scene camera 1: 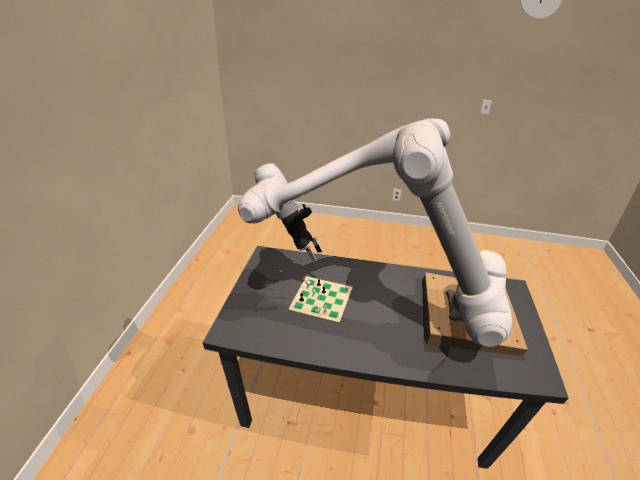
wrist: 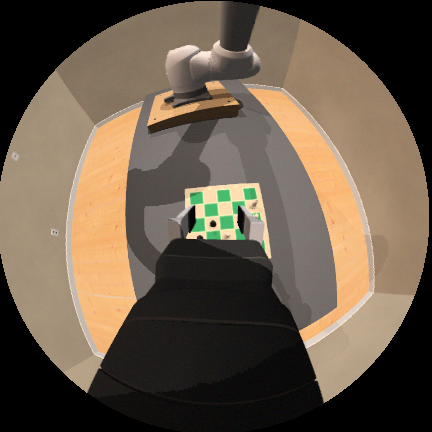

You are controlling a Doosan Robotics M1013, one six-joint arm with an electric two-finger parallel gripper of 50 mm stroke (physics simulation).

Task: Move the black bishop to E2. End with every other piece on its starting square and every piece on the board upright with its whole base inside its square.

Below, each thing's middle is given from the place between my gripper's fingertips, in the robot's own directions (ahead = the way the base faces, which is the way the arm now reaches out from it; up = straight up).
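The chessboard (scene camera 1: 336, 296) is here, and my hand is 3 cm past it, 3 cm to the right of it and 20 cm above it.
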